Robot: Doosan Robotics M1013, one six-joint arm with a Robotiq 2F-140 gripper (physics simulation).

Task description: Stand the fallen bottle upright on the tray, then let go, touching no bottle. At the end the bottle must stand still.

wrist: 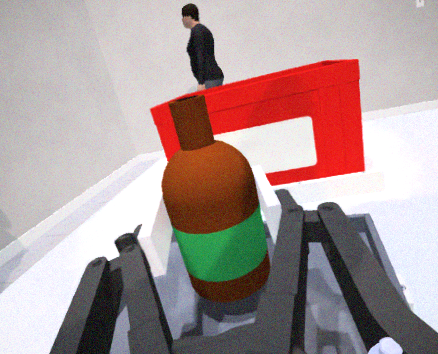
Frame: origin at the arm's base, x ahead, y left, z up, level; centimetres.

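Seen in the pictures: gripper, fingertip midpoint: (211, 193).
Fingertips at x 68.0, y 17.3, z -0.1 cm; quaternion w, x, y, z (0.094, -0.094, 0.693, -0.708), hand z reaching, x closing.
A point is followed by its place in that frame.
The brown bottle (215, 185) {x 66.1, y 21.2, z 2.2 cm} with a green label band is in the middle of the wrist view, neck up and close to upright, leaning slightly left in the picture. My gripper (211, 193) {x 68.0, y 17.2, z -0.1 cm} is shut on its body, with one white finger pad on each side. The grey-blue tray (385, 252) {x 54.6, y 16.3, z -8.1 cm} lies below and behind the bottle, partly hidden by the dark finger links. A dark shadow shows on it under the bottle's base. Whether the base touches the tray cannot be told.
A red crate (337, 120) {x 55.1, y -0.4, z -0.1 cm} with a pale panel stands behind the bottle, on the white surface. A person (202, 50) in dark clothes stands farther back, partly hidden by the crate. Pale walls rise behind.
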